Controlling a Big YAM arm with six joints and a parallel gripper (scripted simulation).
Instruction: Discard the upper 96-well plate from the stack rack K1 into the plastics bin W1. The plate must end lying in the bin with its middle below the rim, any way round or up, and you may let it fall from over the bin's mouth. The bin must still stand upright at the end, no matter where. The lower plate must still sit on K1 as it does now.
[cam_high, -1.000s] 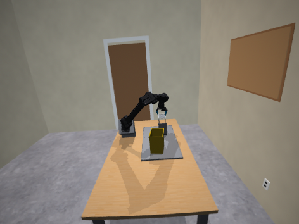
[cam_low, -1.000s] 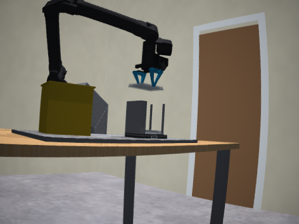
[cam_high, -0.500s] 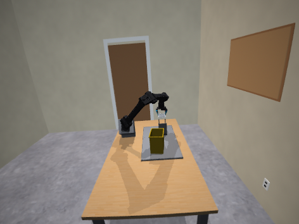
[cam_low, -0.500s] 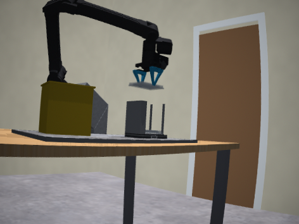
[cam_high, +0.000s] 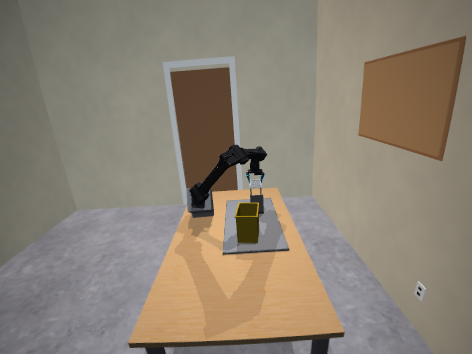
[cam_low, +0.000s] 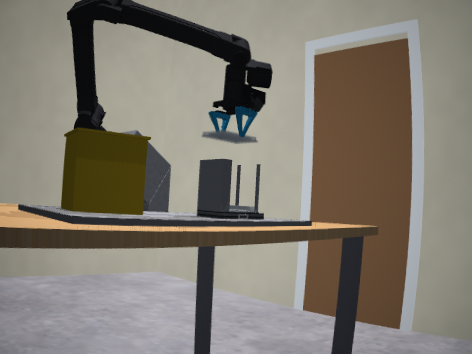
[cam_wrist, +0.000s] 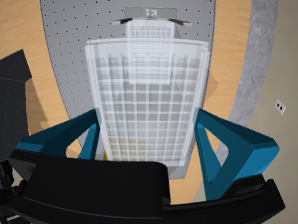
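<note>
Right now the bin is 7 cm behind my hand, 34 cm to the right of it and 13 cm below it.
</note>
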